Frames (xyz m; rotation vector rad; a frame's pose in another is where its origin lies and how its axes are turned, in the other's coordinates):
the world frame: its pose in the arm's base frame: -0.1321 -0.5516 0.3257 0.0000 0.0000 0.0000
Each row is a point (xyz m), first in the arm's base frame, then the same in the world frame.
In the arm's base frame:
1: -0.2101 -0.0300 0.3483
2: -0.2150 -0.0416 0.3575
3: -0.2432 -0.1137 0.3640
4: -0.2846 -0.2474 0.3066
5: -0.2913 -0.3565 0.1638
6: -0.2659 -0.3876 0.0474
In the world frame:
1: -0.0780 0.5216 0.0226
2: -0.0829 0.5100 0.0318
3: -0.1111 0.4379 0.0383
4: -0.1525 0.3042 -0.0191
5: -0.1592 0.1951 -0.1619
6: -0.1338 0.1640 -0.2783

